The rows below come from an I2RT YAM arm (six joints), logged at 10 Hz.
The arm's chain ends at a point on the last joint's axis. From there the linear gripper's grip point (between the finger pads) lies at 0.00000 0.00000 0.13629 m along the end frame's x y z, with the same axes.
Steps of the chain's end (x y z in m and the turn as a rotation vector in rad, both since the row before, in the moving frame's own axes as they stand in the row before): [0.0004 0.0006 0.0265 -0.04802 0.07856 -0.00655]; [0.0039 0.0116 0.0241 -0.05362 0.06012 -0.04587]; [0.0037 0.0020 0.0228 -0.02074 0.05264 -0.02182]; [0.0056 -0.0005 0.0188 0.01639 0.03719 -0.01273]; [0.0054 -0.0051 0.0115 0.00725 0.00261 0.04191]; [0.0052 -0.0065 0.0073 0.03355 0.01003 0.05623]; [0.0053 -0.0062 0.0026 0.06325 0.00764 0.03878]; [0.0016 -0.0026 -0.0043 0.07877 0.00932 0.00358]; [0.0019 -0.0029 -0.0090 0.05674 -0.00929 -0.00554]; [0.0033 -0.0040 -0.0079 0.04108 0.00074 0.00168]
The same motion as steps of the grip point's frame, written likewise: [0.0111 0.0071 0.0259 -0.04802 0.07856 -0.00655]; [0.0122 0.0187 0.0237 -0.05362 0.06012 -0.04587]; [0.0109 0.0047 0.0226 -0.02074 0.05264 -0.02182]; [0.0107 -0.0028 0.0187 0.01639 0.03719 -0.01273]; [0.0058 -0.0061 0.0115 0.00725 0.00261 0.04191]; [0.0067 -0.0110 0.0072 0.03355 0.01003 0.05623]; [0.0065 -0.0148 0.0023 0.06325 0.00764 0.03878]; [0.0029 -0.0133 -0.0047 0.07877 0.00932 0.00358]; [0.0006 -0.0106 -0.0092 0.05674 -0.00929 -0.00554]; [0.0034 -0.0096 -0.0080 0.04108 0.00074 0.00168]
